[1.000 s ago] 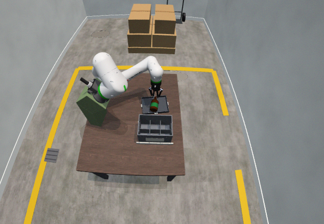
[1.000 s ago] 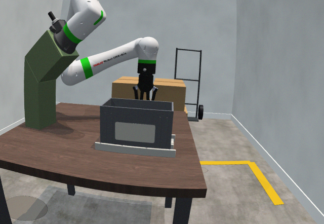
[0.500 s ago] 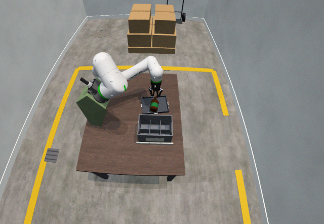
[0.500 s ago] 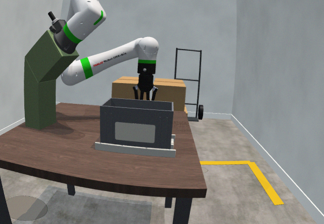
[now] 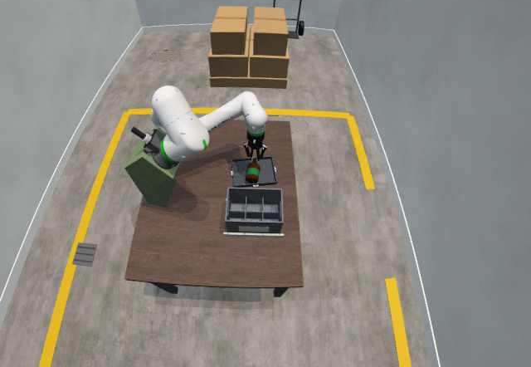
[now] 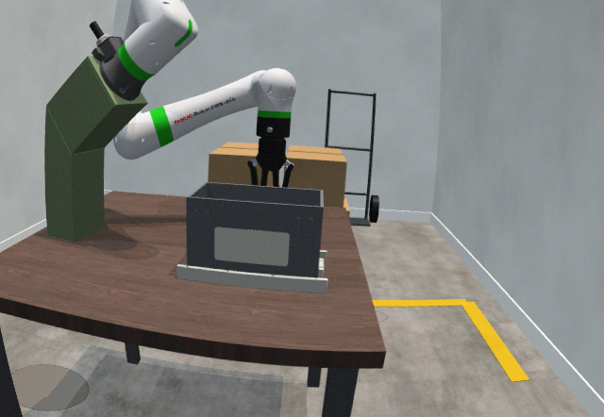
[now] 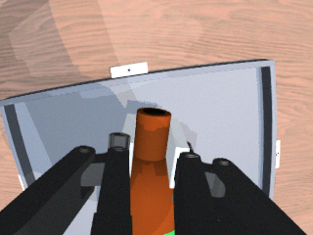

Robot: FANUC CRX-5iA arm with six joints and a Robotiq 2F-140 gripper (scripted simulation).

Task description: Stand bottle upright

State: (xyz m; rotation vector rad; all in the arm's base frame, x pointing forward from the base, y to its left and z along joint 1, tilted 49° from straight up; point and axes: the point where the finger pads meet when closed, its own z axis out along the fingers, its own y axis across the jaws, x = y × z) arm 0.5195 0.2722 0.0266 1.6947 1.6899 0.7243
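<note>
Right now my hand is 5 cm to the left of the brown bottle and 2 cm above it. The rest, counted from my hand: grey tray 5 cm to the right, 5 cm below; then dark grey crate 3 cm ahead, 35 cm to the right, 2 cm above.
</note>
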